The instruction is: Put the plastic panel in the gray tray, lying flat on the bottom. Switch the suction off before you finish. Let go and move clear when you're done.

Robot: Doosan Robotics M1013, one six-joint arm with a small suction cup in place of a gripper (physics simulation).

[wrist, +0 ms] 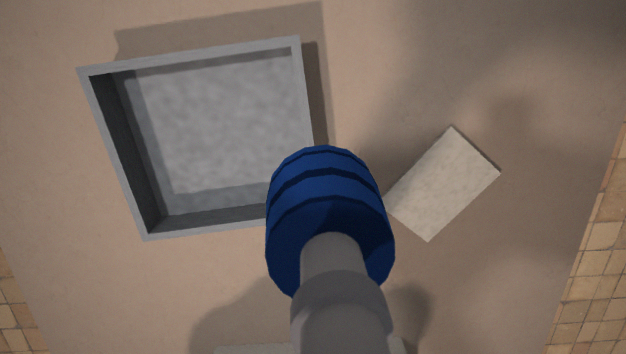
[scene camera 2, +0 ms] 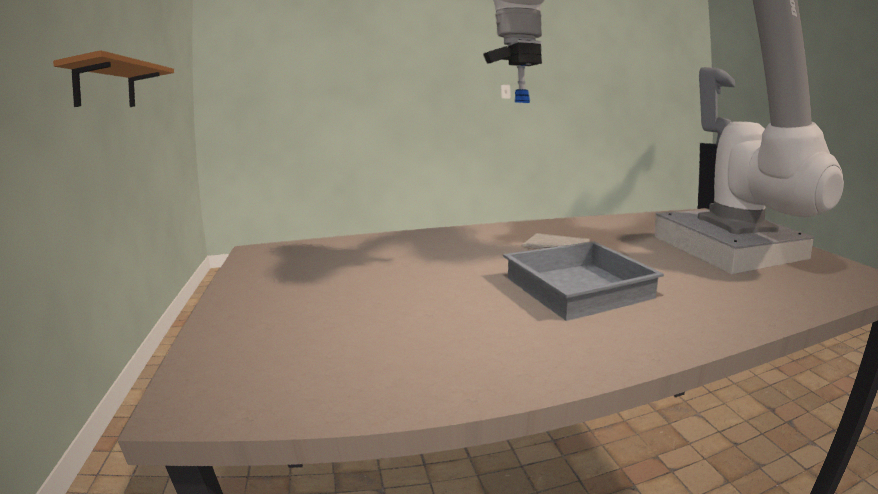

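Where they show: hand at its tool point: [wrist: 322,196] [scene camera 2: 522,102]; arm's base at its link origin: [scene camera 2: 737,224].
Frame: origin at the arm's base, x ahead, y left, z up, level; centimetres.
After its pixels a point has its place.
Observation:
The plastic panel [scene camera 2: 555,240] @[x 49.3, y -16.9, z -5.9 cm] [wrist: 443,184] @[x 49.9, y -16.5, z -6.0 cm] is a thin, pale cream rectangle lying flat on the table behind the gray tray. In the wrist view it is to the right of the suction cup. The gray tray [scene camera 2: 613,288] @[x 53.4, y 26.7, z -2.5 cm] [wrist: 117,159] @[x 53.2, y 26.7, z -1.5 cm] is a square, open box with low walls. It stands upright on the table and its visible floor is bare. My gripper [scene camera 2: 521,98] [wrist: 325,200], a blue suction cup, hangs high above the table with nothing on it. In the wrist view the cup hides the tray's lower right corner.
The robot's base block [scene camera 2: 767,253] @[x 3.3, y 16.9, z -2.9 cm] stands on the table [scene camera 2: 368,344] @[x 94.7, y 30.5, z -6.5 cm] to the right of the tray. A wooden shelf [scene camera 2: 116,63] is on the left wall, far from the arm. The table's back edge is behind the panel.

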